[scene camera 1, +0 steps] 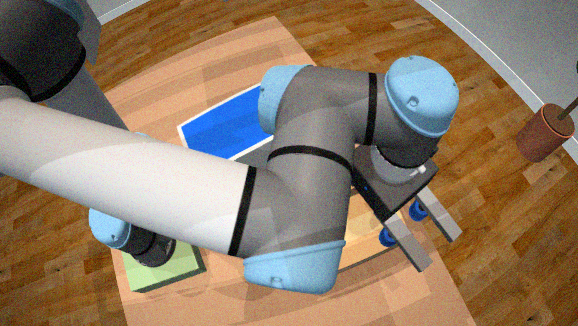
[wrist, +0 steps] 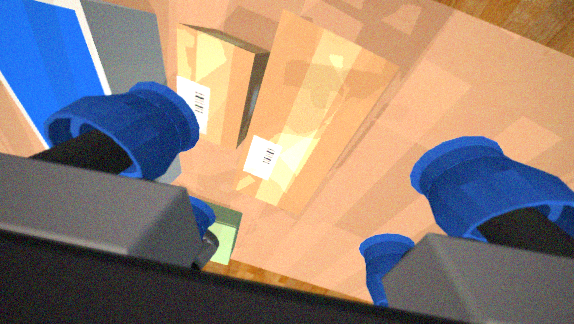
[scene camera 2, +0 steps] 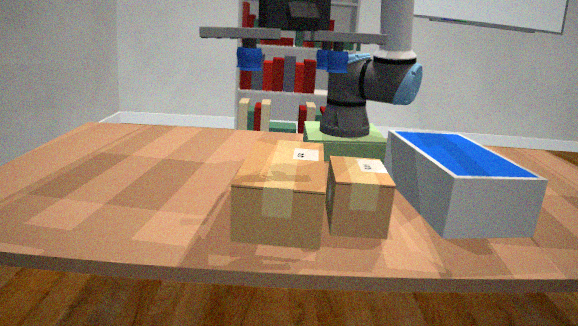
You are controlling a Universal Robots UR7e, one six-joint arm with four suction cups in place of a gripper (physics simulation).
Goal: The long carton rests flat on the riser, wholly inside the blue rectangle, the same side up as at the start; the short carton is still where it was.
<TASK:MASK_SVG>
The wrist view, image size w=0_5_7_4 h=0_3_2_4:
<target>suction head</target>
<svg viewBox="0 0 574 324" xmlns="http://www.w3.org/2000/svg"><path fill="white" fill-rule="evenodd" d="M393 233L371 236L359 246L374 305L389 306L383 302L387 299L381 278L415 246L409 237ZM189 195L203 240L216 216L205 202ZM410 173L411 186L426 197L436 224L448 236L467 237L494 216L551 204L564 206L553 223L574 238L574 191L559 177L514 161L504 154L498 142L484 136L462 136L442 142L425 152ZM200 126L183 97L153 81L138 82L122 94L83 96L43 122L50 147L73 138L72 119L90 124L90 130L104 132L133 161L130 167L137 168L139 177L151 180L164 175L179 153L195 147Z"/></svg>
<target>grey riser with blue rectangle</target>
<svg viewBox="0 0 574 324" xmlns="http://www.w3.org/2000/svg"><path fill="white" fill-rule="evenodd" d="M179 154L175 157L166 173L154 181L171 184L182 174ZM0 0L0 80L46 149L51 147L44 136L43 122L52 113L79 98L91 95L126 93L138 82L153 81L168 87L156 14L101 0Z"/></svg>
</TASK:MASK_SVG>
